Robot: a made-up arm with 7 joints. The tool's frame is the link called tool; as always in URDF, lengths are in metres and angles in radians. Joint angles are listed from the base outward. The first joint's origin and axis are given. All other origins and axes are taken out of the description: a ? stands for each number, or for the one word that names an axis. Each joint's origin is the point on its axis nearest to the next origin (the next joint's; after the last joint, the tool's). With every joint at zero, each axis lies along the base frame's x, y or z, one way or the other. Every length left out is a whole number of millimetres.
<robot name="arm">
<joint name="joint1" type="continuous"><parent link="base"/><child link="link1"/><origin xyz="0 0.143 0" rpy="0 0 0"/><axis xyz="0 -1 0"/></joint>
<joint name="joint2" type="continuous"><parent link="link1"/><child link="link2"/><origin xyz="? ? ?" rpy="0 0 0"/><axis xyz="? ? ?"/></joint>
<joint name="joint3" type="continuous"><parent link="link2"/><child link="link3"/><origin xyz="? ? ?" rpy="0 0 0"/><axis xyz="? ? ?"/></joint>
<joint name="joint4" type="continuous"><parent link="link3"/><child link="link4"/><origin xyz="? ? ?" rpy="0 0 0"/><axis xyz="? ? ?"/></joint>
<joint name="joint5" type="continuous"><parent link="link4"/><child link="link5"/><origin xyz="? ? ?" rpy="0 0 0"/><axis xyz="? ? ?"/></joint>
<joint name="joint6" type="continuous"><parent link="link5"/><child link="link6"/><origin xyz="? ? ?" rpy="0 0 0"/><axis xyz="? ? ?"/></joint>
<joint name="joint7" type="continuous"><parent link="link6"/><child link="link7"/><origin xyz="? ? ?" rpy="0 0 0"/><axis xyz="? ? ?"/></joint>
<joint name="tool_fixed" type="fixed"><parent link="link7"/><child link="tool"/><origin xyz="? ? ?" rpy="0 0 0"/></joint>
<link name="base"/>
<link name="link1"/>
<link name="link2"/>
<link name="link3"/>
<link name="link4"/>
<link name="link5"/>
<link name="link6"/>
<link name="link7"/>
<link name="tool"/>
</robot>
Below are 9 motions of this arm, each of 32 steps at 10 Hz.
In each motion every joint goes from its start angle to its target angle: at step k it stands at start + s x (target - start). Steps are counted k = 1, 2, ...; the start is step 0. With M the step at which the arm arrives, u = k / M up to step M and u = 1 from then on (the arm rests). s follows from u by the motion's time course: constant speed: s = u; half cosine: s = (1 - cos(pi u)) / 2; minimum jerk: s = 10 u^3 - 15 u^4 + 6 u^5.
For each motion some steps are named. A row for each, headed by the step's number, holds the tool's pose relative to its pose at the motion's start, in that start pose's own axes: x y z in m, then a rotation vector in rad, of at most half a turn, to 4 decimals.
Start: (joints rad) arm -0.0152 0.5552 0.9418 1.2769 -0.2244 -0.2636 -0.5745
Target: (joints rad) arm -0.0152 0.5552 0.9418 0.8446 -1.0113 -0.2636 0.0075
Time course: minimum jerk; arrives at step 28
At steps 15, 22, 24, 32:
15: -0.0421 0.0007 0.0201 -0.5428 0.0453 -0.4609
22: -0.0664 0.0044 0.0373 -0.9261 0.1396 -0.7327
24: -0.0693 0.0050 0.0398 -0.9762 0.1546 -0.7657
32: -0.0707 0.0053 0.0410 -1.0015 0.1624 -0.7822

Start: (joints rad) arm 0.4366 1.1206 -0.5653 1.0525 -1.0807 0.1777 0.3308
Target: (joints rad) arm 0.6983 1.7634 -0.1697 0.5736 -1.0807 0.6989 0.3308
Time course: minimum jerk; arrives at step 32
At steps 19, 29, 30, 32:
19: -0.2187 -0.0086 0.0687 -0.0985 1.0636 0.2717
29: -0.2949 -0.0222 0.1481 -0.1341 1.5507 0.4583
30: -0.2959 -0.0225 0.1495 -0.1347 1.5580 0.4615
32: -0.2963 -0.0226 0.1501 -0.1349 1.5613 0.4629

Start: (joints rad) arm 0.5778 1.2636 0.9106 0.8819 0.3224 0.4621 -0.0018
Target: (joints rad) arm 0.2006 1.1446 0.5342 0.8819 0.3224 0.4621 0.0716
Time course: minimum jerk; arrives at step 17
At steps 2, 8, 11, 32:
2: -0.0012 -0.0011 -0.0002 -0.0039 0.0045 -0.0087
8: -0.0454 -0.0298 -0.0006 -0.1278 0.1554 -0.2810
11: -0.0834 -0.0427 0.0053 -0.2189 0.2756 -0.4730
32: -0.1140 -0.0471 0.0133 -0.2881 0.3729 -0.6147

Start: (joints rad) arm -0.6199 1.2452 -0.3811 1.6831 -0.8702 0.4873 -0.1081
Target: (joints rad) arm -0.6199 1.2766 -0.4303 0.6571 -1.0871 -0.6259 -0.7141
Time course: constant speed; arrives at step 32
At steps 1, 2, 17, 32:
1: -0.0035 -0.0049 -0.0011 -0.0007 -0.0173 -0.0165
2: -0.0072 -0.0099 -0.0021 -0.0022 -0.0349 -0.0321
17: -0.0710 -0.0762 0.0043 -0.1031 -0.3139 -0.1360
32: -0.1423 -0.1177 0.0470 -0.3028 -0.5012 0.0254

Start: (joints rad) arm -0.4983 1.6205 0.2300 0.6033 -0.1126 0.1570 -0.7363
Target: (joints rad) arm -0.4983 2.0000 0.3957 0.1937 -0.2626 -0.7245 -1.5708
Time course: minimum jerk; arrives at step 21
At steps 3, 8, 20, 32:
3: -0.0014 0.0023 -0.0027 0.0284 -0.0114 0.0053
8: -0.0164 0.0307 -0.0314 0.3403 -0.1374 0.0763
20: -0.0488 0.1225 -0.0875 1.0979 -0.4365 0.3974
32: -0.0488 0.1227 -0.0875 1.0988 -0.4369 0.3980

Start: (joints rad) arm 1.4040 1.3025 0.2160 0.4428 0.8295 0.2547 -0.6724
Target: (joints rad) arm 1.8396 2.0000 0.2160 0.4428 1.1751 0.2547 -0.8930
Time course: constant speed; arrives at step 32
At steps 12, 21, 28, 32:
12: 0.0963 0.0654 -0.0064 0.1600 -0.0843 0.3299
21: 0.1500 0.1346 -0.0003 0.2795 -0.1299 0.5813
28: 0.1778 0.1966 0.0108 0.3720 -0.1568 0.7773
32: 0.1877 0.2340 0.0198 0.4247 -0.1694 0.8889

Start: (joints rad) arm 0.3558 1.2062 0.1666 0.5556 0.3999 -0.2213 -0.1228
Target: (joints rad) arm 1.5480 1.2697 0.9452 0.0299 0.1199 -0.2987 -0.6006
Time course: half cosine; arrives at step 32
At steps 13, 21, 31, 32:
13: 0.0255 0.0444 -0.0193 0.5505 -0.0009 0.4485
21: 0.0344 0.0649 -0.0261 0.9724 0.1599 1.0218
31: 0.0492 0.0649 -0.0334 1.1165 0.3398 1.4565
32: 0.0494 0.0649 -0.0335 1.1172 0.3416 1.4606

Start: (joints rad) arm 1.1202 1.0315 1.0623 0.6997 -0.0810 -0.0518 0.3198
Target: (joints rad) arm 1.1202 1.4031 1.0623 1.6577 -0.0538 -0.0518 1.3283
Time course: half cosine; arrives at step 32
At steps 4, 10, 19, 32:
4: 0.0111 0.0039 -0.0009 -0.0295 -0.0442 -0.0198
10: 0.0651 0.0196 0.0007 -0.1738 -0.2456 -0.1415
19: 0.1793 0.0329 0.0399 -0.4943 -0.6065 -0.5717
32: 0.2489 0.0206 0.1008 -0.7128 -0.7623 -1.0697

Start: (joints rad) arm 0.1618 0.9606 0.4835 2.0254 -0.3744 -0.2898 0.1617
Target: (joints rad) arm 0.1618 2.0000 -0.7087 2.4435 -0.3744 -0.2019 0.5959
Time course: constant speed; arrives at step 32
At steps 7, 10, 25, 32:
7: 0.0250 -0.0045 -0.0196 -0.3481 -0.2560 -0.0469
10: 0.0353 -0.0079 -0.0218 -0.5058 -0.3510 -0.0675
25: 0.0700 -0.0135 0.0089 -1.3482 -0.6734 -0.1390
32: 0.0781 -0.0004 0.0339 -1.7567 -0.7215 -0.1325

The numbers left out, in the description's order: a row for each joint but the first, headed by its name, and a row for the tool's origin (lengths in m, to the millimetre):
joint2: xyz 0 0 0, axis 1 0 0
joint3: xyz 0 0 -0.225, axis 0 0 1
joint4: xyz 0 0 0, axis 0 -1 0
joint5: xyz 0 0 -0.191, axis 0 0 1
joint6: xyz 0 0 0, axis 0 1 0
joint7: xyz 0 0 0, axis -1 0 0
tool: xyz 0 0 0

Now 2 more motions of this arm.
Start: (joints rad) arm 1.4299 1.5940 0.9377 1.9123 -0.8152 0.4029 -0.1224
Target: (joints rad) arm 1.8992 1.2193 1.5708 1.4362 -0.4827 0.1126 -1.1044
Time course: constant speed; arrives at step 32
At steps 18, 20, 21, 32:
18: -0.1193 0.0115 0.0359 0.6574 0.6331 -0.0358
20: -0.1304 0.0120 0.0458 0.7343 0.7071 -0.0531
21: -0.1357 0.0122 0.0512 0.7729 0.7443 -0.0630
32: -0.1772 0.0066 0.1239 1.1964 1.1646 -0.2325

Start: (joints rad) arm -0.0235 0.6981 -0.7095 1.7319 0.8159 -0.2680 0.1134
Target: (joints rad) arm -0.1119 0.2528 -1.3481 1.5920 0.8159 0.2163 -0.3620
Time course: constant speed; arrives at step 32
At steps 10, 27, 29, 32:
10: -0.0415 -0.0507 -0.0074 0.0110 0.2590 0.1809
27: -0.0825 -0.1517 -0.0095 -0.0929 0.6972 0.2966
29: -0.0848 -0.1640 -0.0088 -0.1142 0.7440 0.2932
32: -0.0874 -0.1823 -0.0073 -0.1493 0.8107 0.2812

